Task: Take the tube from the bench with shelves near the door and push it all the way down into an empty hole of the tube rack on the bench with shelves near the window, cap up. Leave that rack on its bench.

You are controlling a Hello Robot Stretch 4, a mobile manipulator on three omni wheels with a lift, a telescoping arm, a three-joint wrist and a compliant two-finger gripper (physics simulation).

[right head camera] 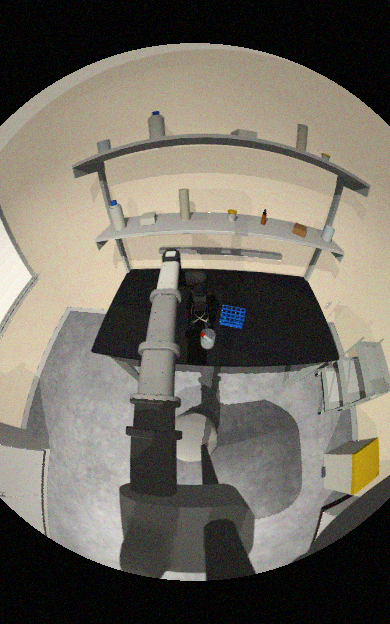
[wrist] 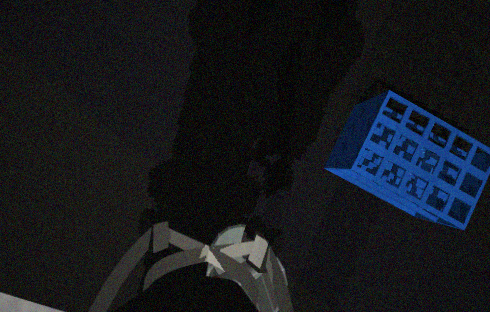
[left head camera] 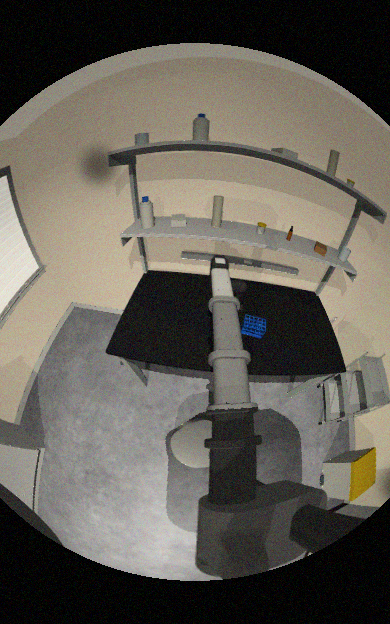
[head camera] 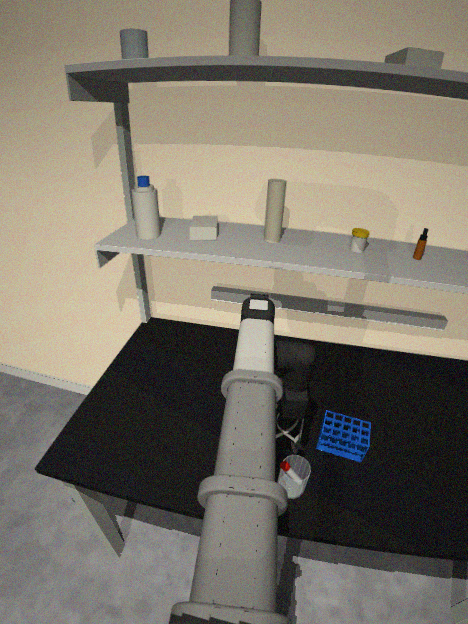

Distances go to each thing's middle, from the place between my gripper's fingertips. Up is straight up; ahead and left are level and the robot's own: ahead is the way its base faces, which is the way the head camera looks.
I see the clear ribbed beaker (head camera: 295,488) 4 cm behind my hand, 4 cm to the right of it and 5 cm below it. Also, from my hand: blue tube rack (head camera: 337,441) (10 cm ahead, 19 cm to the right, 5 cm below).
